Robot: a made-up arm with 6 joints.
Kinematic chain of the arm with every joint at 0, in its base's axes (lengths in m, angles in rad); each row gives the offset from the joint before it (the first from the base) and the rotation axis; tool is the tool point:
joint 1: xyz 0 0 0.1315 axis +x
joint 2: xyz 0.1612 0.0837 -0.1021 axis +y
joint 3: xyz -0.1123 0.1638 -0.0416 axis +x
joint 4: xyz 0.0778 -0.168 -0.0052 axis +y
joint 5: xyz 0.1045 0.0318 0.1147 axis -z
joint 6: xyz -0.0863 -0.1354 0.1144 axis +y
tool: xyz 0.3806 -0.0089 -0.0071
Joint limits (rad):
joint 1: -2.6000..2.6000
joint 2: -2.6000..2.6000
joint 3: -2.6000..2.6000
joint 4: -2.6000..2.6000
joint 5: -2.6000..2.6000
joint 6: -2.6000..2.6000
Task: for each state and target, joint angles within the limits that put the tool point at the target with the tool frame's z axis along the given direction. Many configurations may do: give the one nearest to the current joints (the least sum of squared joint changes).
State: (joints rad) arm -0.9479 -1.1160 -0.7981 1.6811 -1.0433 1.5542
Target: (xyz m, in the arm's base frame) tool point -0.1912 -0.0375 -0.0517 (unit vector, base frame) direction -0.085 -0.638 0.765
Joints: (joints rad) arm -1.1949 -0.6219 -1.6088 2.4130 -0.2879 1.0095
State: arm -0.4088 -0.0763 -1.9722 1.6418 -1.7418 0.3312
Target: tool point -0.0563 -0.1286 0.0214 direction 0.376 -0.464 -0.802
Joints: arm -0.9755 -0.0229 -1.1041 1.8109 -1.6425 1.2122
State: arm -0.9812 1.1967 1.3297 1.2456 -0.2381 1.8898
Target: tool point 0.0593 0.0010 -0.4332 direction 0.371 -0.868 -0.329
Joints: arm -1.6585 1.9513 2.2630 1.0018 -0.2518 1.4252
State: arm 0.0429 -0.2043 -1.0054 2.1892 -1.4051 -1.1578
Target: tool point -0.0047 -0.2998 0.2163 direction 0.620 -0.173 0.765
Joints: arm -0.4606 -0.3147 -1.6584 2.5990 -0.7145 -0.5489
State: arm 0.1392 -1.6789 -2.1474 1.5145 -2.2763 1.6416
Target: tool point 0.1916 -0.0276 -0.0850 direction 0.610 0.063 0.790
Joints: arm -0.2342 -1.8085 -1.8620 1.6083 -1.7353 0.9110
